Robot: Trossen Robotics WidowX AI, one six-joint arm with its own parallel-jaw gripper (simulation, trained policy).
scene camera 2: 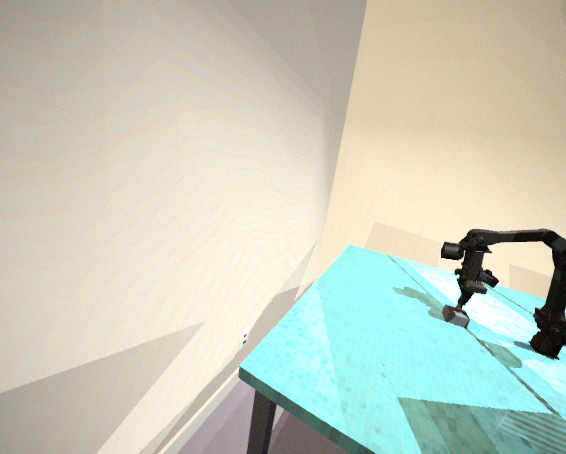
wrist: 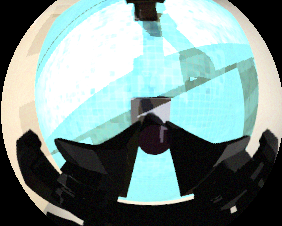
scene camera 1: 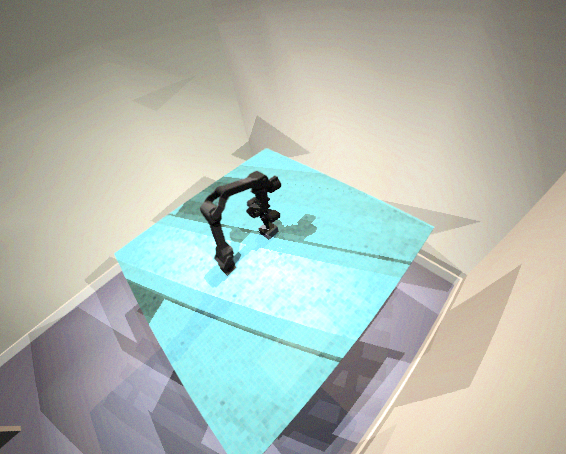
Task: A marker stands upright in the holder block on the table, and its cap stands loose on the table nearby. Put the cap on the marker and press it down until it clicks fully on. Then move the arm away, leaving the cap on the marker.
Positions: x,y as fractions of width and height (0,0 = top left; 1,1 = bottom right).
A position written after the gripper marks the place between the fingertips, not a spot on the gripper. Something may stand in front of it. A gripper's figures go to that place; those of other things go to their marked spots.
The gripper (wrist: 0.54,0.55) is 10 cm from the lens. A dark cap (wrist: 0.55,0.61) is 7 cm from the lens.
